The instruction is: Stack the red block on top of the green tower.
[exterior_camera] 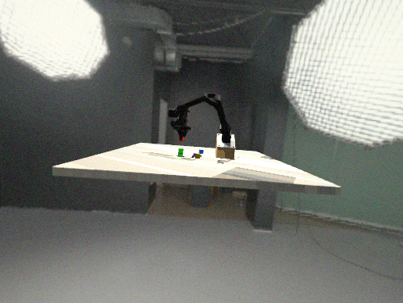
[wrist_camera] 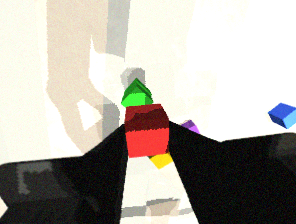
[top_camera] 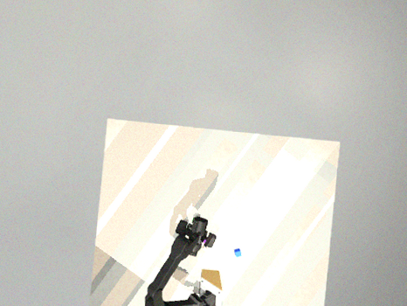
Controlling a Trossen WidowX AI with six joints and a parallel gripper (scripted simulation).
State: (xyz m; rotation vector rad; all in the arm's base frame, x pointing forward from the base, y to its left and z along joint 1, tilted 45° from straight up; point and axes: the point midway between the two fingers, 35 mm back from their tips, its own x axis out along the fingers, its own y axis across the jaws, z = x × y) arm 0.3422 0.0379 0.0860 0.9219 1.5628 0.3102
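Right now the purple block is 10 cm behind my gripper tip, 5 cm to the right of it and 11 cm below it. From my gripper tip the other things lie so: red block: 1 cm above; blue block: 17 cm behind, 24 cm to the right, 11 cm below; yellow block: 12 cm behind, 2 cm to the left, 11 cm below.
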